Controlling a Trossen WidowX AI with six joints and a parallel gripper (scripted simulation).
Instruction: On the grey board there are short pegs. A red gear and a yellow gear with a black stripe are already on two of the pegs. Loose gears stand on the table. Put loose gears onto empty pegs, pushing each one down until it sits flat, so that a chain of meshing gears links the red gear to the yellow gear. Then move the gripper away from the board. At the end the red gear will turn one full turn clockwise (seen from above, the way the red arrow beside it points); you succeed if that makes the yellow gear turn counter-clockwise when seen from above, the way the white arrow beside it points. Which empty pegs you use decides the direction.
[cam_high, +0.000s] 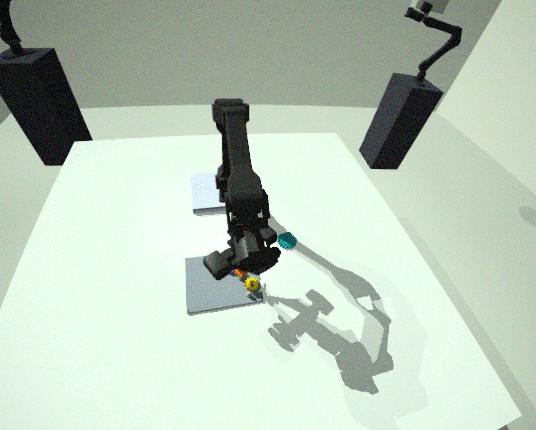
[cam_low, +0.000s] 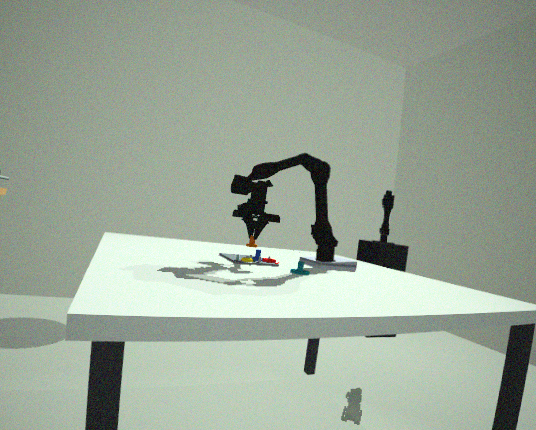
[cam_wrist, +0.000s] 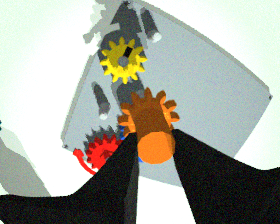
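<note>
Right now the blue gear is 6 cm below my gripper tip, 3 cm behind it and 2 cm to the right of it. The rest, counted from my gripper tip: red gear (8 cm behind, 7 cm below, 1 cm to the right); then yellow gear (7 cm below, 3 cm to the left, 2 cm ahead); then orange gear (1 cm below).
</note>
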